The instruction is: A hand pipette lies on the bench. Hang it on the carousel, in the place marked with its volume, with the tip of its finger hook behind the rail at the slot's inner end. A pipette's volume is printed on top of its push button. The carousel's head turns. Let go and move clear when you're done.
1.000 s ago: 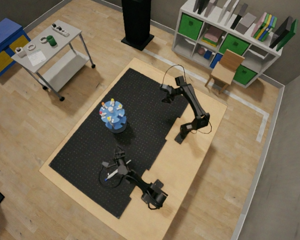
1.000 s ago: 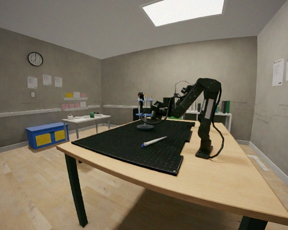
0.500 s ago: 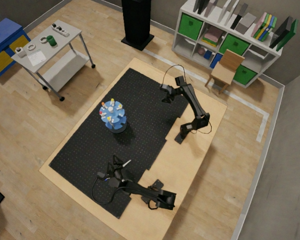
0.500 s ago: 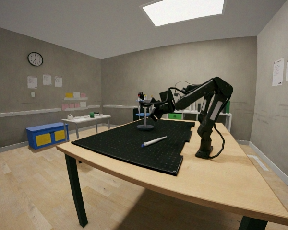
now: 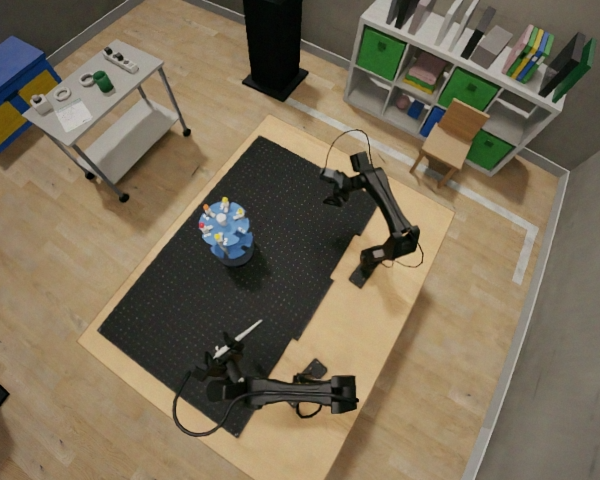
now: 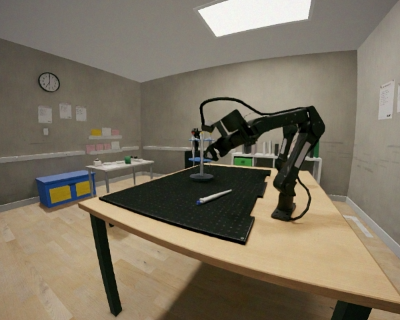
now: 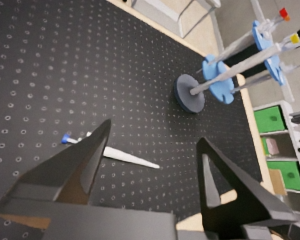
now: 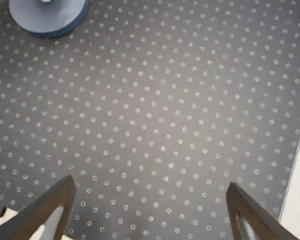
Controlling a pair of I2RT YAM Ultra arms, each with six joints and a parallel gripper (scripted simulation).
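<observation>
The white hand pipette lies 40 mm to the right of my left hand and 220 mm below it.
</observation>
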